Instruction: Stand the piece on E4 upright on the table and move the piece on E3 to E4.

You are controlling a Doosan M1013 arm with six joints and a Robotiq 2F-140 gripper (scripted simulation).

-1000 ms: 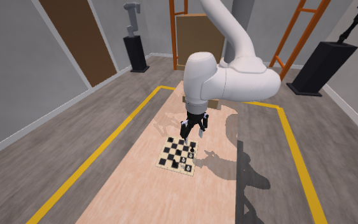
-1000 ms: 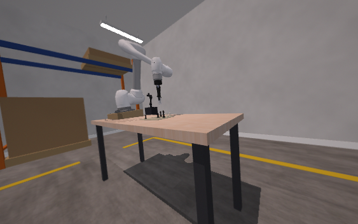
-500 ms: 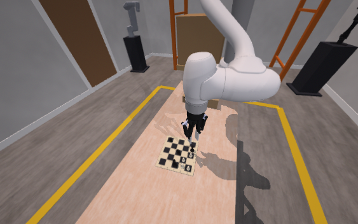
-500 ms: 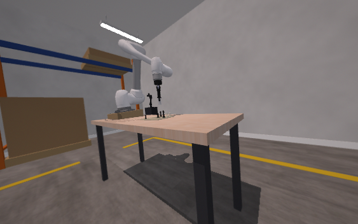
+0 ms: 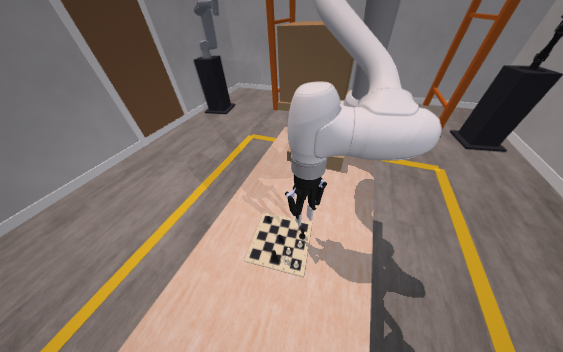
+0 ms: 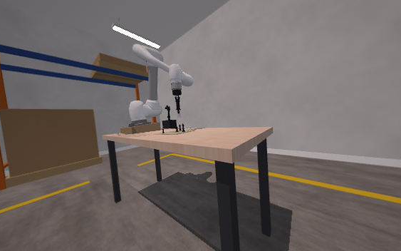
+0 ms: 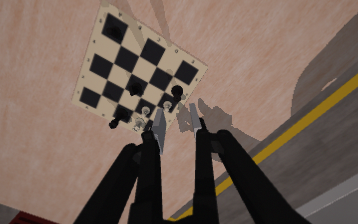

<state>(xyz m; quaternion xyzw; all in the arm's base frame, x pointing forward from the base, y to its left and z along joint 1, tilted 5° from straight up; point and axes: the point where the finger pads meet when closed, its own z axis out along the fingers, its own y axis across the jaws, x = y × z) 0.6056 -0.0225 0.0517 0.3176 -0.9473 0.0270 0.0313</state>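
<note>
My gripper is now 150 mm above the chessboard, 80 mm to the left of it and 30 mm short of it. Also, from my hand: pale piece (130 mm below, 110 mm ahead, 40 mm to the right).
</note>
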